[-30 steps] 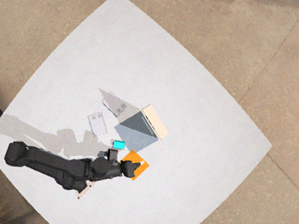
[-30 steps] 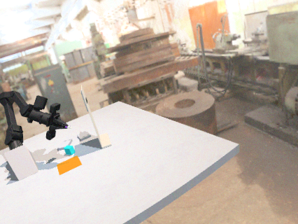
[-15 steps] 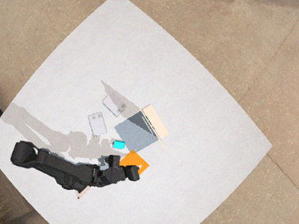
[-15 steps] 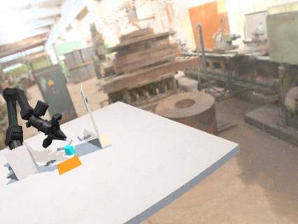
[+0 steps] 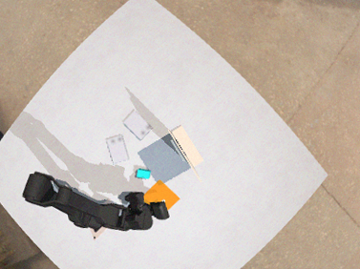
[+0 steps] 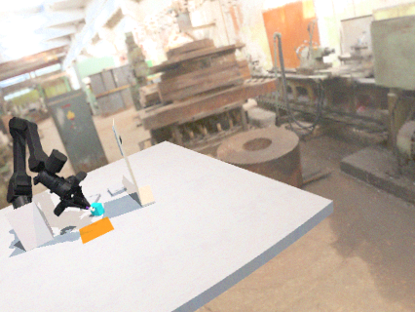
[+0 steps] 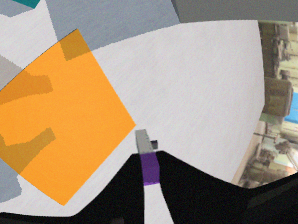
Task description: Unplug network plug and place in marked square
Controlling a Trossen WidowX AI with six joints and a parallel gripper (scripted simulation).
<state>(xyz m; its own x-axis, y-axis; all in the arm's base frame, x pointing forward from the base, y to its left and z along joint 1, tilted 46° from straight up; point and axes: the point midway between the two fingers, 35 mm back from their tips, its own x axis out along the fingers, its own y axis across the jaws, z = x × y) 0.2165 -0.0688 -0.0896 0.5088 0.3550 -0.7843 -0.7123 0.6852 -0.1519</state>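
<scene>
The orange marked square is 9 cm below my gripper tip, 1 cm to the left of it and 1 cm behind it. From my gripper tip the other things lie so: cyan block: 13 cm to the left, 7 cm below, 2 cm ahead; then network plug: right at my gripper tip; then upright panel: 21 cm ahead, 10 cm to the left, 6 cm above.
</scene>
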